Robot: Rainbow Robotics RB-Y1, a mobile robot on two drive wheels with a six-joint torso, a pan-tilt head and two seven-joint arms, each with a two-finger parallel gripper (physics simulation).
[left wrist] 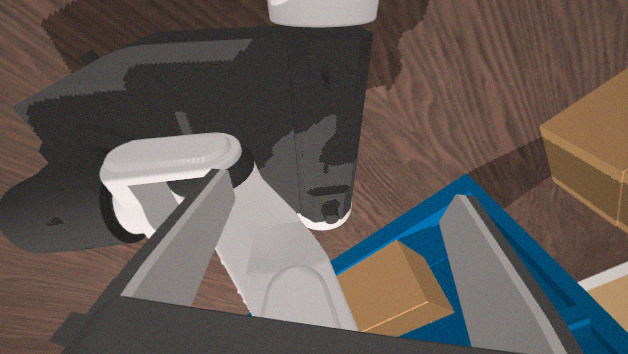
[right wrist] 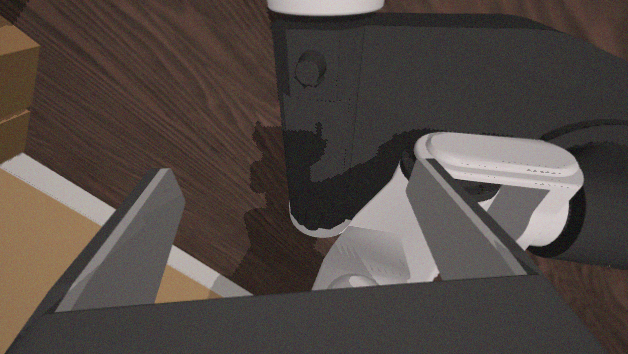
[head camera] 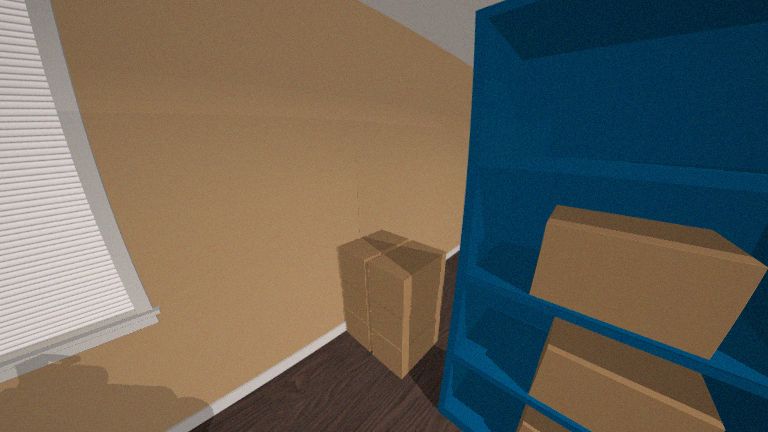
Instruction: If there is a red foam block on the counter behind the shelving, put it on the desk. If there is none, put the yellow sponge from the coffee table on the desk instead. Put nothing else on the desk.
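Frame: origin at the robot's base, x ahead, y left, z up, level; metres.
Seen in the pictures: left gripper, fingertip midpoint: (left wrist: 336, 196); right gripper, fingertip midpoint: (right wrist: 299, 180).
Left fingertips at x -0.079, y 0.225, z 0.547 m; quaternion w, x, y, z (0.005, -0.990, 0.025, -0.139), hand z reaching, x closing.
Note:
A point is followed by its place in that frame.
Blue shelving (head camera: 461, 214) (left wrist: 467, 185) stands at the right in the head view and at the lower right in the left wrist view. The counter behind it, the red foam block, the desk, the coffee table and the yellow sponge do not show in these views. My left gripper (left wrist: 336, 196) @[x -0.079, y 0.225, z 0.548 m] is open, with its fingers wide apart and no object between them. My right gripper (right wrist: 299, 180) @[x -0.068, y -0.232, z 0.549 m] is open and empty too, above the dark wood floor near a wall. Neither gripper shows in the head view.
A stack of cardboard boxes (head camera: 389, 300) @[x 0.911, y -0.047, z 0.620 m] (left wrist: 590, 140) @[x 0.859, y -0.097, z 0.145 m] stands on the floor between the tan wall (head camera: 241, 188) @[x 0.933, y 0.703, z 1.306 m] and the shelving. Cardboard boxes (head camera: 639, 284) (left wrist: 385, 290) sit on the shelves. A window with white blinds (head camera: 48, 188) @[x 0.489, y 1.161, z 1.413 m] is at the left.

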